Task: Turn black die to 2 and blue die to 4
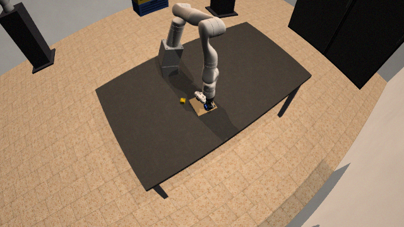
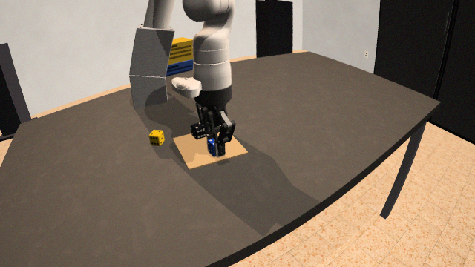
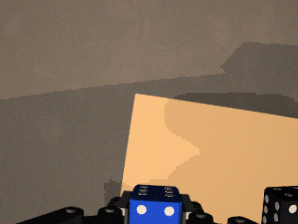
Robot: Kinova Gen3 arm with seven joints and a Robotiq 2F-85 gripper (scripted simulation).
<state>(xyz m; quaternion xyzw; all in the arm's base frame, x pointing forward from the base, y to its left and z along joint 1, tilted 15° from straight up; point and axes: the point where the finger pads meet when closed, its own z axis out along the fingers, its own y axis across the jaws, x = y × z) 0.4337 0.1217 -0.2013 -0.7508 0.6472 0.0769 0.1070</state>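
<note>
My gripper is now right at the blue die. Round my hand: yellow die: 120 mm to the right, 110 mm behind, 10 mm below; then tan mat: 40 mm behind, 30 mm below, 10 mm to the right; then black die: 90 mm behind, 10 mm to the right, 10 mm below.
</note>
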